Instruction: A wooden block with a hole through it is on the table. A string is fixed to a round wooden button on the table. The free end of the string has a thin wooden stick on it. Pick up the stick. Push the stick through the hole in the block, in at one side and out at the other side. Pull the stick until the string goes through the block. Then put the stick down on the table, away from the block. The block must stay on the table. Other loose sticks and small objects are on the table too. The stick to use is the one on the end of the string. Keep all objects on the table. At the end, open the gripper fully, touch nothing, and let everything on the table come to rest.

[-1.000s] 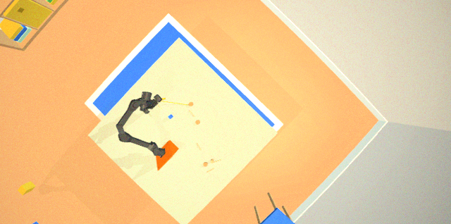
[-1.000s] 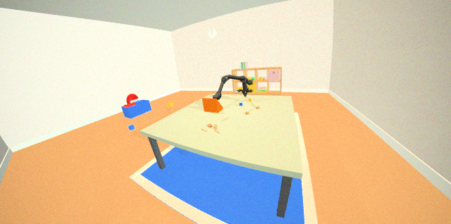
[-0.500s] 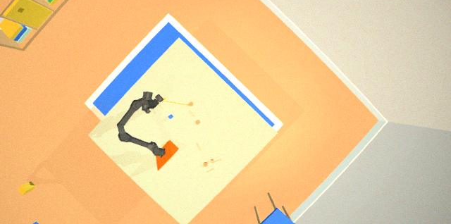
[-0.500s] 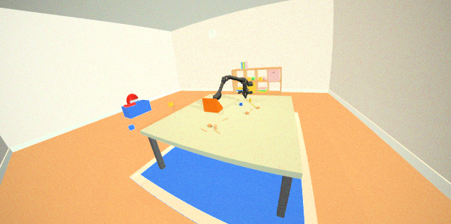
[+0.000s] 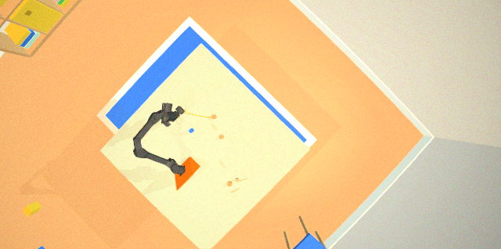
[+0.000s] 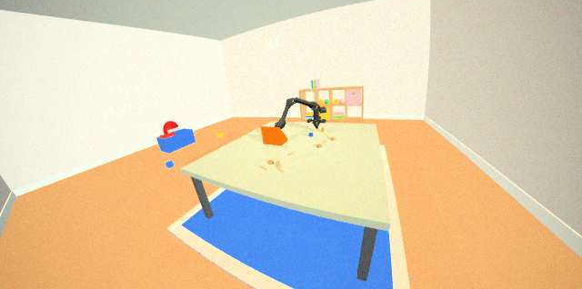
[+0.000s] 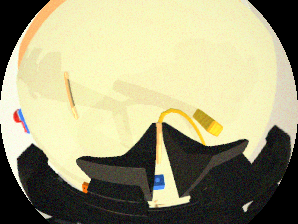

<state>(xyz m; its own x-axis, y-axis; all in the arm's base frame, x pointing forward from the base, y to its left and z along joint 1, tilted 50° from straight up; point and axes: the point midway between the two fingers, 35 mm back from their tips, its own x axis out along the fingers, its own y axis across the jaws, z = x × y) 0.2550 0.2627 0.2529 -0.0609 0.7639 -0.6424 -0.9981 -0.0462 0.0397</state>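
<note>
The blue block lies 170 mm to the right of my gripper tip. Round my gripper tip: yellow cube 60 mm ahead.
</note>
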